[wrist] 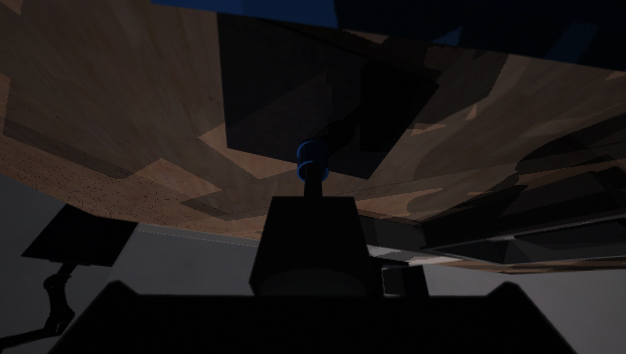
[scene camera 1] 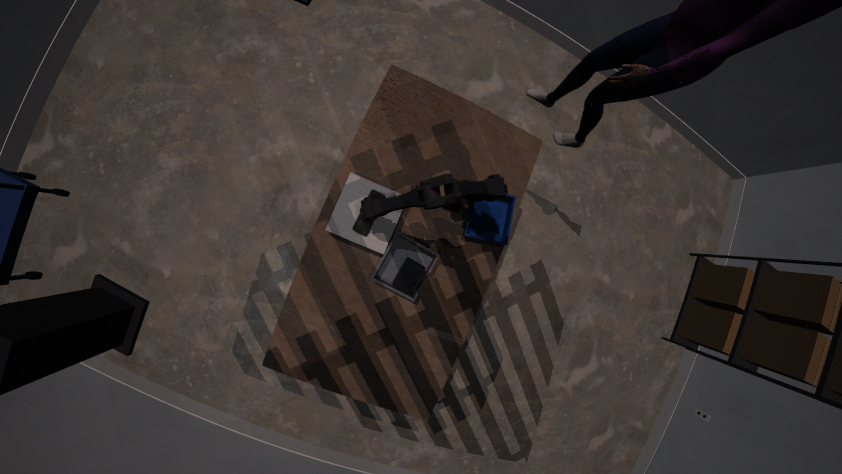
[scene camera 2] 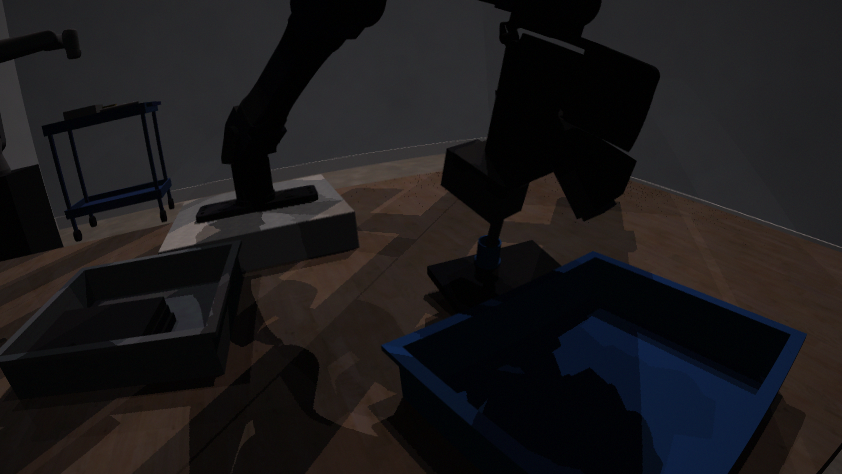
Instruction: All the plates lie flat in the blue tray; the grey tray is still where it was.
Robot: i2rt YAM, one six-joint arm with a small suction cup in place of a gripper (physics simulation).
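Places are measured from the arm's base along level axes (x left, y up, z ahead), in millimetres.
Where they show: hand at its tool point: [wrist: 313, 149] [scene camera 2: 484, 266]; arm's base at its link origin: [scene camera 1: 369, 212] [scene camera 2: 257, 205].
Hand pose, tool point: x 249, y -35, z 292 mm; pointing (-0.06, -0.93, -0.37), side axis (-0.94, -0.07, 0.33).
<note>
Each offset is from my tool point to the top centre of the thing. Level surfaces: height alone.
My suction cup [scene camera 2: 489, 248] [wrist: 311, 154] presses on a dark square plate @[dx +8, dy +11, dz +33 mm] [scene camera 2: 518, 261] [wrist: 280, 88] and holds it low over the wooden table @[dy -17 mm] [scene camera 2: 365, 282], just beside the blue tray @[dx -5, dy +33, dz +224 mm] [scene camera 1: 504, 206] [scene camera 2: 789, 347]. A dark shape lies in the blue tray; I cannot tell whether it is a plate or a shadow. The grey tray @[dx -397, dy +33, dz -41 mm] [scene camera 1: 419, 244] [scene camera 2: 219, 294] stands to the left and holds another dark plate @[dx -434, dy +18, dz -7 mm] [scene camera 1: 409, 275] [scene camera 2: 99, 321]. In the overhead view the arm hides the cup.
The arm's base stands on a grey block [scene camera 1: 347, 214] [scene camera 2: 294, 229] behind the grey tray. A person [scene camera 1: 648, 53] walks past the table's far corner. A blue cart [scene camera 2: 105, 110], a black cabinet [scene camera 1: 58, 330] and a shelf rack [scene camera 1: 760, 263] with boxes stand around the room.
</note>
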